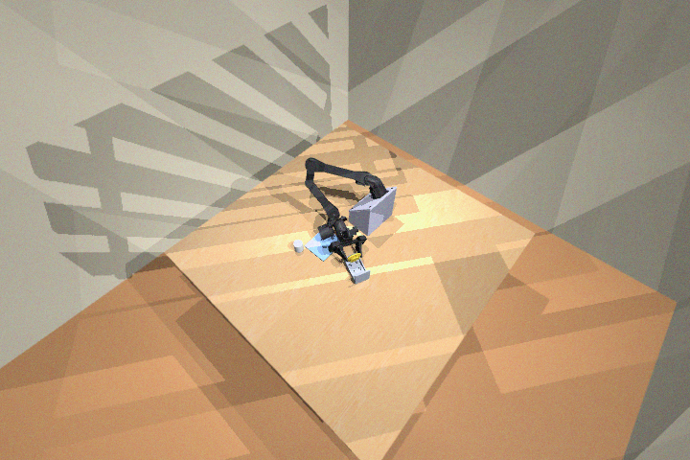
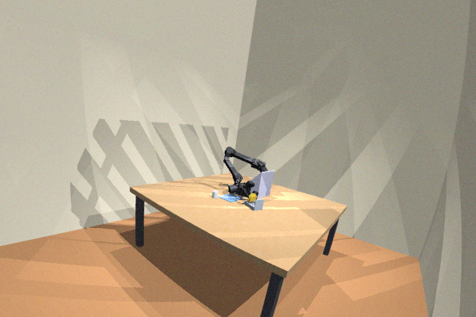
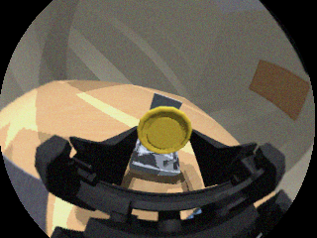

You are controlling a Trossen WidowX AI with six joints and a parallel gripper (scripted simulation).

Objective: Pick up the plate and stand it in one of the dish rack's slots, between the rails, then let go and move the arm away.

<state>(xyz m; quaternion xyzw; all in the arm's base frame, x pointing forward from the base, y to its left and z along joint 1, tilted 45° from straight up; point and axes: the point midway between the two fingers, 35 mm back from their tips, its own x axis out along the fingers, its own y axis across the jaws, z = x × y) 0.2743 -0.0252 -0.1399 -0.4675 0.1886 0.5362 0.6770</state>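
The plate is 1 cm to the right of my gripper tip. From my gripper tip the other things lie so: small white cup 25 cm to the right, 13 cm ahead, 3 cm below; then thin blue utensil 21 cm to the right, 9 cm behind, 5 cm below; then dish rack 3 cm below, 2 cm to the left, 1 cm ahead.
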